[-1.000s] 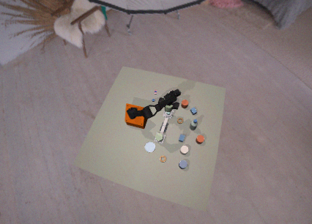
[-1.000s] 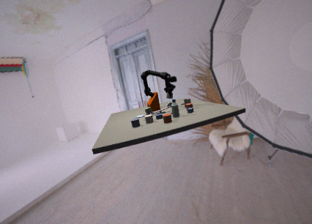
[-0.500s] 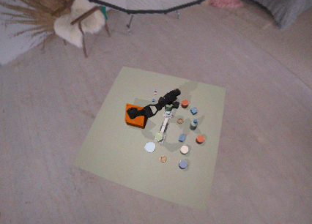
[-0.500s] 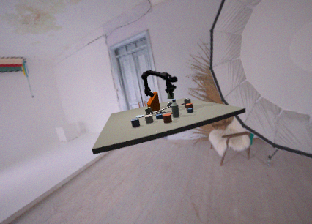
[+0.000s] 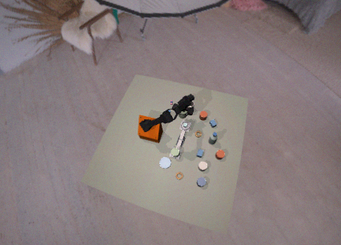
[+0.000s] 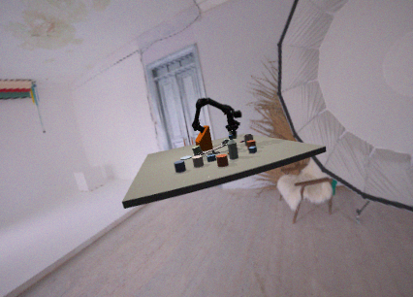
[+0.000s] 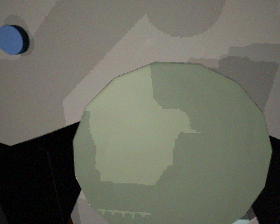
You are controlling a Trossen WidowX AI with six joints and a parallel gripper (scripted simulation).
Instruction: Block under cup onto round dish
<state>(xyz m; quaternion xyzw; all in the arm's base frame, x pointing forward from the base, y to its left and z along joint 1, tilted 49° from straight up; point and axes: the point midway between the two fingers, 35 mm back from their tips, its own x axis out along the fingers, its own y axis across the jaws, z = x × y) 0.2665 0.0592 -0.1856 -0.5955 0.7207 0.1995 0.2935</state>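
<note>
The round dish is 9 cm behind my gripper tip, 45 cm to the right of it and 11 cm below it. From my gripper tip the other things lie so: balance beam: 2 cm ahead, 22 cm to the right, 7 cm below; balance: 2 cm ahead, 22 cm to the right, 8 cm below; green bottle: 30 cm ahead, 18 cm to the right.
</note>
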